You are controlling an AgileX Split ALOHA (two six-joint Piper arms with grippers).
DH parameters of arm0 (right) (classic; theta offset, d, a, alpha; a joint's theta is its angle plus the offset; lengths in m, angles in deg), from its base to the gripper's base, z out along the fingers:
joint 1: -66.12 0.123 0 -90
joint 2: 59.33 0 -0.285 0
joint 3: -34.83 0 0.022 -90
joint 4: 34.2 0.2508 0 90
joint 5: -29.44 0 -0.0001 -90
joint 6: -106.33 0.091 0 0
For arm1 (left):
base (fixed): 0 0 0 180
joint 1: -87.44 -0.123 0 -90
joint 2: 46.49 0 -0.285 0
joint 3: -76.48 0 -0.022 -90
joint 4: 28.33 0.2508 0 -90
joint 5: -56.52 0 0.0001 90
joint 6: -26.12 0.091 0 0
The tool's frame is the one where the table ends.
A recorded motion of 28 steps. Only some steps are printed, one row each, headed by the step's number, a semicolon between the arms.
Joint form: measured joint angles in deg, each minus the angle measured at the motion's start. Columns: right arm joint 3, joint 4, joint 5, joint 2, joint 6, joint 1; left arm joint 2, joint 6, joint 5, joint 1, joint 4, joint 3.
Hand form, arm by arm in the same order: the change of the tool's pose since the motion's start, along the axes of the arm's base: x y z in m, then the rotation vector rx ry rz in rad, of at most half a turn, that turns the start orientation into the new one. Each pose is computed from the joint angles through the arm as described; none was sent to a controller.
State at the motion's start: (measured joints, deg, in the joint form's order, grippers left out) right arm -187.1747 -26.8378 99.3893 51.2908 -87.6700 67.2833; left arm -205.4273 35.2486 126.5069 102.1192 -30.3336 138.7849
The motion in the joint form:
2: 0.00 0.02 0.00 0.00 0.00 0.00; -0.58 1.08 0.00 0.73 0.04 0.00
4: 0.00 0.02 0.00 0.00 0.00 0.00; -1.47 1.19 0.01 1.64 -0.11 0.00
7: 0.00 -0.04 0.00 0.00 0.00 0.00; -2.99 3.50 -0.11 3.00 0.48 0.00
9: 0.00 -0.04 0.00 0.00 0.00 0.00; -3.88 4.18 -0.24 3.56 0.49 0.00
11: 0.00 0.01 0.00 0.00 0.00 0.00; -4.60 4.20 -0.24 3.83 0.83 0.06
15: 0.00 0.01 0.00 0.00 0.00 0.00; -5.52 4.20 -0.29 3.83 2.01 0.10
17: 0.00 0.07 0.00 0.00 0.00 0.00; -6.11 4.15 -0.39 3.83 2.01 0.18
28: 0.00 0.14 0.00 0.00 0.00 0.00; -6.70 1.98 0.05 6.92 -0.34 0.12
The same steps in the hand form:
2: 0.0000 0.0000 0.0000 0.0003 0.0000 0.0001; -0.0018 -0.0066 -0.0055 0.0073 0.0079 -0.0312
4: 0.0000 0.0000 0.0000 0.0003 0.0000 0.0001; -0.0043 -0.0150 -0.0138 0.0093 0.0235 -0.0486
7: 0.0000 -0.0001 0.0000 -0.0006 0.0000 -0.0003; -0.0080 -0.0263 -0.0281 0.0336 0.0407 -0.1132
9: 0.0000 -0.0001 0.0000 -0.0006 0.0000 -0.0003; -0.0098 -0.0312 -0.0364 0.0396 0.0524 -0.1347
11: 0.0000 0.0000 0.0000 0.0002 0.0000 0.0001; -0.0107 -0.0330 -0.0429 0.0483 0.0619 -0.1408
15: 0.0000 0.0000 0.0000 0.0002 0.0000 0.0001; -0.0106 -0.0312 -0.0514 0.0716 0.0708 -0.1444
17: 0.0000 0.0001 0.0000 0.0011 0.0000 0.0004; -0.0108 -0.0312 -0.0565 0.0733 0.0778 -0.1437
28: 0.0000 0.0002 0.0000 0.0023 0.0000 0.0009; -0.0233 -0.0611 -0.0623 0.0359 0.1088 -0.1537

